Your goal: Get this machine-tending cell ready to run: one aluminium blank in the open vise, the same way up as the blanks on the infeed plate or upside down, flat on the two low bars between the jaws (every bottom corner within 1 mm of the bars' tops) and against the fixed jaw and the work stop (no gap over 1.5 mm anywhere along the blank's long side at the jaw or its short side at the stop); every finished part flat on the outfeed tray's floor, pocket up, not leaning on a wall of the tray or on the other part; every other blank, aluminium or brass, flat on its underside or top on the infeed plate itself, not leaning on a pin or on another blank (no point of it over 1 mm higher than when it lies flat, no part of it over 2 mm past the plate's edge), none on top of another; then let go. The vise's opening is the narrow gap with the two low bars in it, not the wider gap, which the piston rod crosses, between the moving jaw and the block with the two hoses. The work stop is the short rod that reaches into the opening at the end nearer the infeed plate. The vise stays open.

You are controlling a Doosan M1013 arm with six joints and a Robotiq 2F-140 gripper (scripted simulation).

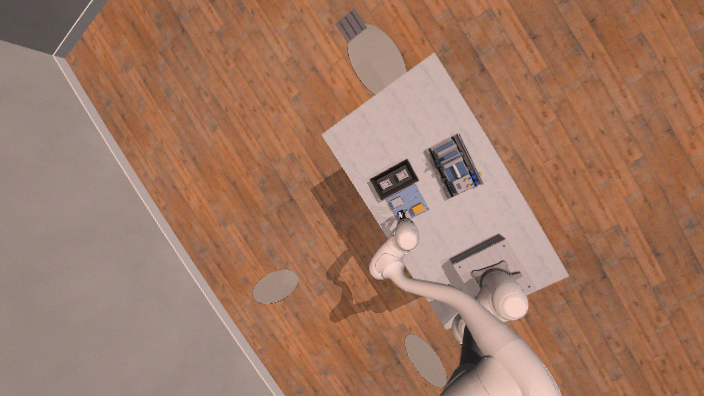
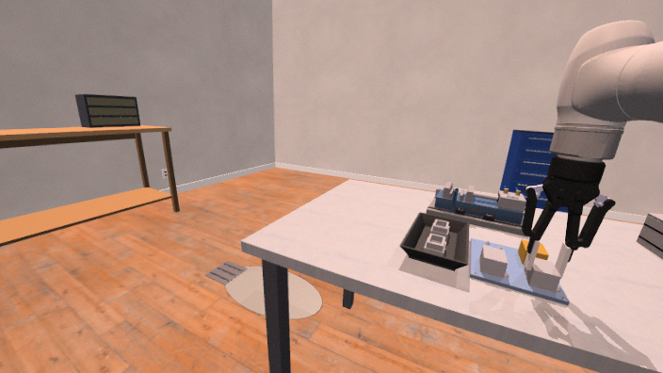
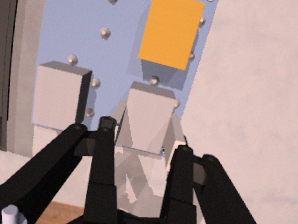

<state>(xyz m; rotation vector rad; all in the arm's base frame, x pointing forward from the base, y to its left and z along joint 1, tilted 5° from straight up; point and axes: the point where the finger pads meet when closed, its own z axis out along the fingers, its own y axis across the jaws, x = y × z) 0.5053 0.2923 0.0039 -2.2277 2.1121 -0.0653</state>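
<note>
My gripper is now 30 cm to the left of the dark work stop rod, 21 cm short of it and 3 cm below it. Round my hand: infeed plate 6 cm below, 5 cm ahead, 4 cm to the right; brass blank 9 cm to the right, 4 cm below; piston rod 35 cm to the right, 12 cm ahead, 1 cm above.
</note>
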